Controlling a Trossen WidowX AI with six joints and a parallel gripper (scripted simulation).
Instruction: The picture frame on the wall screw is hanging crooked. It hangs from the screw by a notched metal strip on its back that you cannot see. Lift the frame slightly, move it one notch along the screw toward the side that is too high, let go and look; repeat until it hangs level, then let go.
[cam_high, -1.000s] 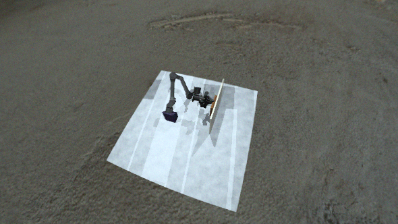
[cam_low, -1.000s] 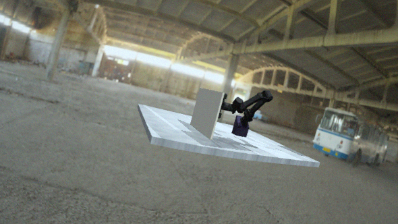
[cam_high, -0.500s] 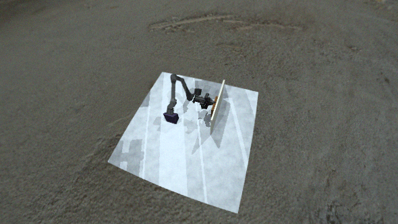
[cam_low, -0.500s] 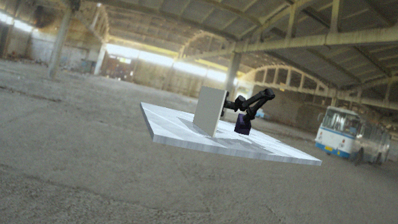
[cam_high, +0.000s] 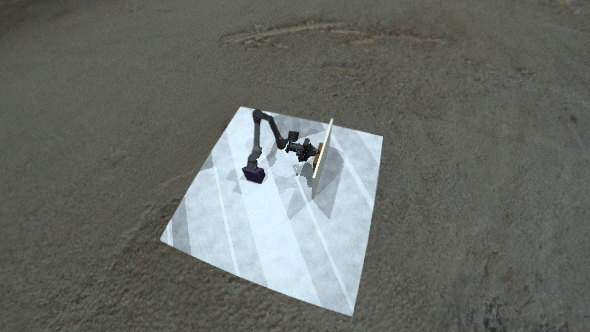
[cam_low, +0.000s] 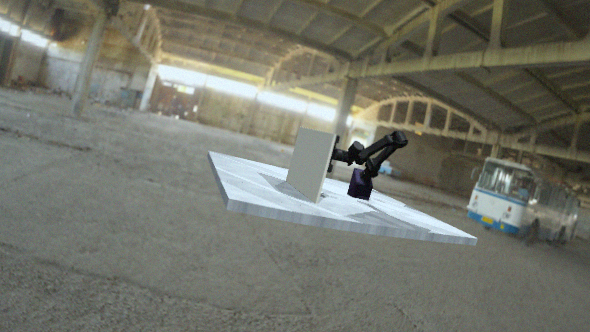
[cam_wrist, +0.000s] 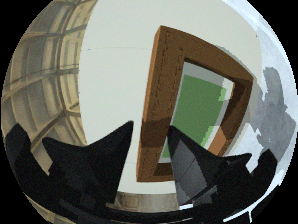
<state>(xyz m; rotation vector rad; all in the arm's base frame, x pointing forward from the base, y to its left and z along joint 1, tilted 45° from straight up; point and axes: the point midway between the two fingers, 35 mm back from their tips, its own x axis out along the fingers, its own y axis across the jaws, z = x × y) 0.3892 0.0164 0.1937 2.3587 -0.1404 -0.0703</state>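
My gripper tip is now 50 mm above the picture frame. Round my gripper tip: wall panel (20 mm ahead, 60 mm below).
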